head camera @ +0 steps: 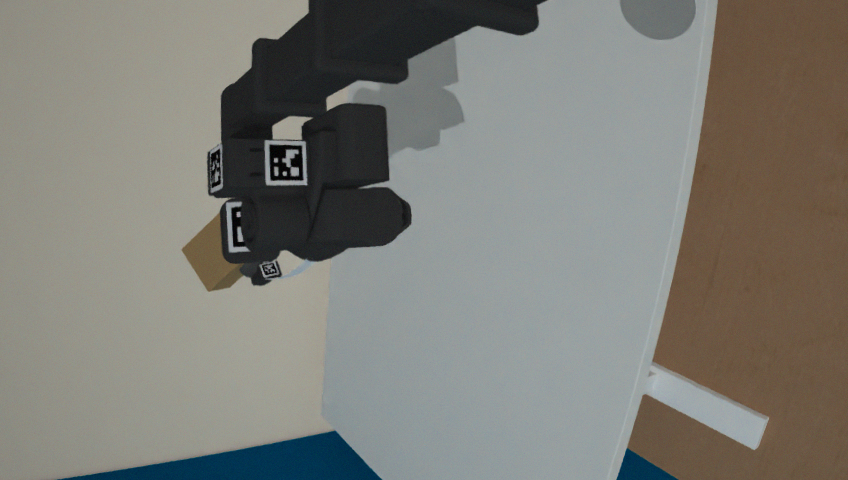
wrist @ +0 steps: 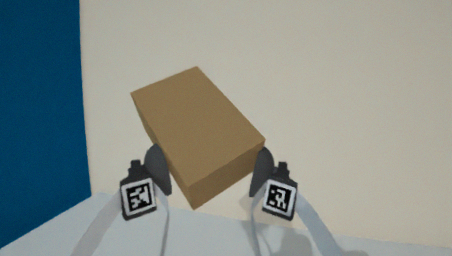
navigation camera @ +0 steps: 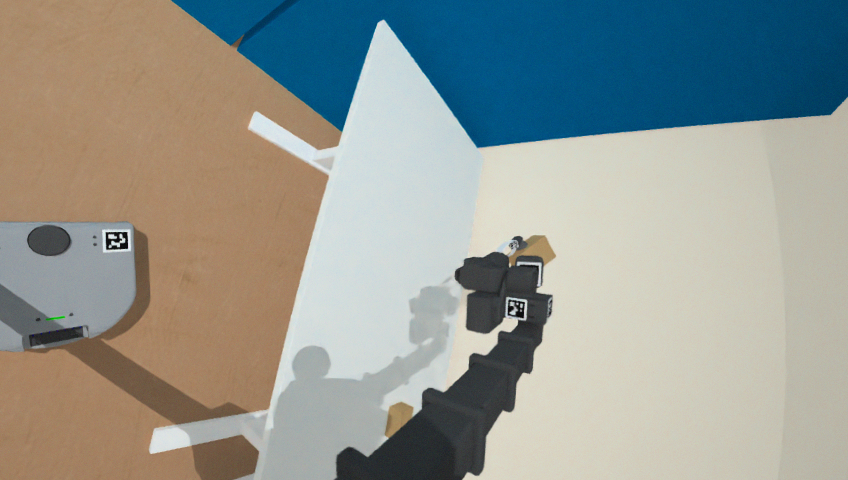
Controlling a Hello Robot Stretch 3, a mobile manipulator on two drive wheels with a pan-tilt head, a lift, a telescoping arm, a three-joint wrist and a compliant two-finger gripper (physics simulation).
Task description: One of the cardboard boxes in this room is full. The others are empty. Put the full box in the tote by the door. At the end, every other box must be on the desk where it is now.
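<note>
My gripper is shut on a closed brown cardboard box, with a dark fingertip at each side of it. In the wrist view the box is held tilted in front of the beige wall, near the far edge of the white desk. My wrist hides part of the box in the head view. A second cardboard box stands on the desk beside my arm in the navigation view. The box contents are not visible. The tote and the door do not show.
A beige wall and a blue wall border the desk. White desk legs stand out over the brown floor. My grey base is on the floor at left.
</note>
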